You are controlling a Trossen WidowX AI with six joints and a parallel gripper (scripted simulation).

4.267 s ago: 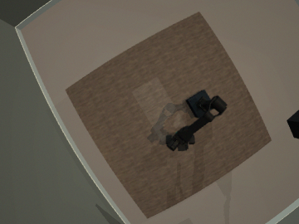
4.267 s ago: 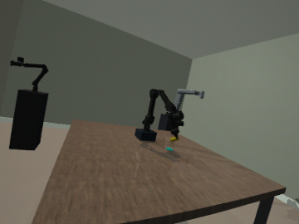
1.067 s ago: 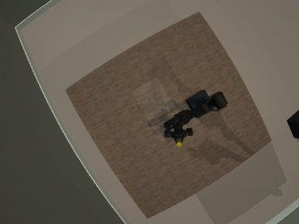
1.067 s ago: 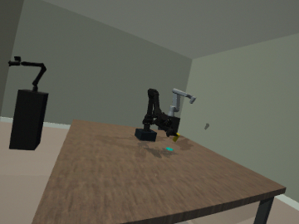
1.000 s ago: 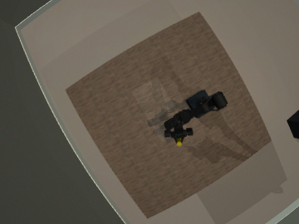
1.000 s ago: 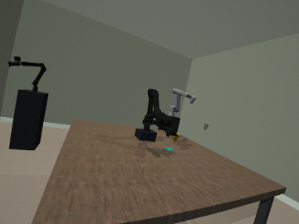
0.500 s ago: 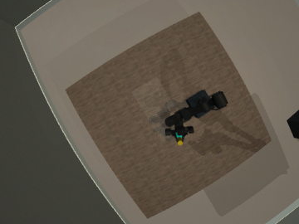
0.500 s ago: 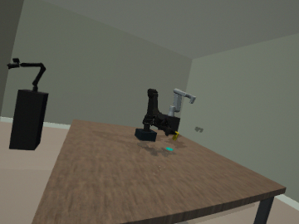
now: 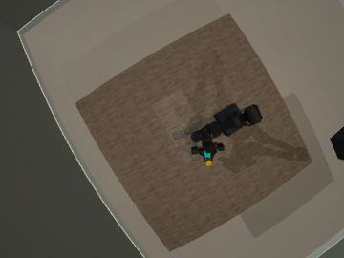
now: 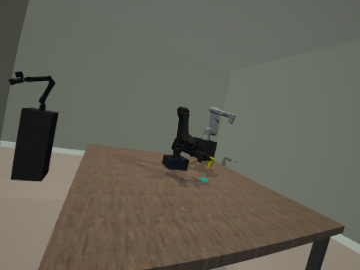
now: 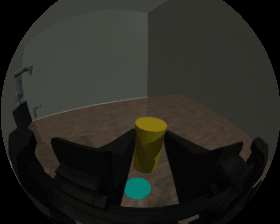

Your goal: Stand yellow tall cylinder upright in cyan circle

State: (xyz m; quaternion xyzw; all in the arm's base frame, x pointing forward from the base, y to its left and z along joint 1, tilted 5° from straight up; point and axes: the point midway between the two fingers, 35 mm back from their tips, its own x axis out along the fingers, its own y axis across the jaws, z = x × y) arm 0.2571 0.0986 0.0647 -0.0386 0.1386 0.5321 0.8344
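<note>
Now: gripper tip 20 mm past the cyan circle and 150 mm above it. From my gripper tip the other things lie so: yellow tall cylinder: 20 mm below.
</note>
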